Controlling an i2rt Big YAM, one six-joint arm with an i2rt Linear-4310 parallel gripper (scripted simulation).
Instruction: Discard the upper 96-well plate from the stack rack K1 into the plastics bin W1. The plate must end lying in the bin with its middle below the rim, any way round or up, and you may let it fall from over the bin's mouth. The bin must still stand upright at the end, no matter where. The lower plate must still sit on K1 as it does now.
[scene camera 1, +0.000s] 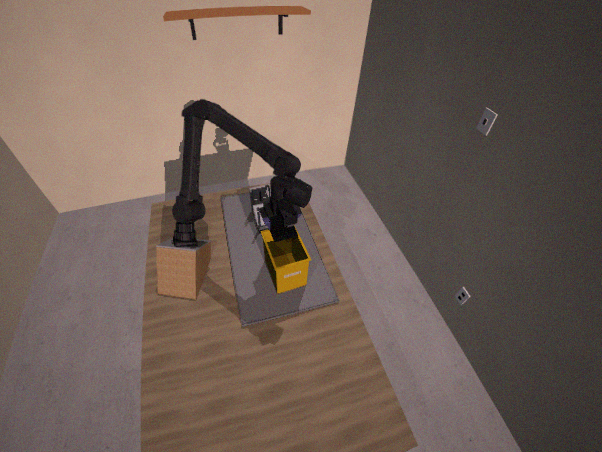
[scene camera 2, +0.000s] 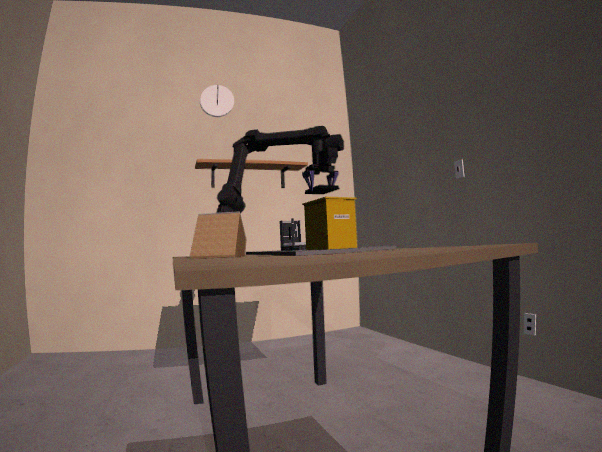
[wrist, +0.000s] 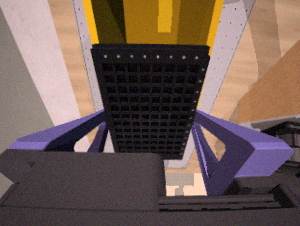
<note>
In view: my gripper (wrist: 149, 113), a yellow plastics bin W1 (scene camera 1: 288, 253) and a black 96-well plate (wrist: 144, 114).
</note>
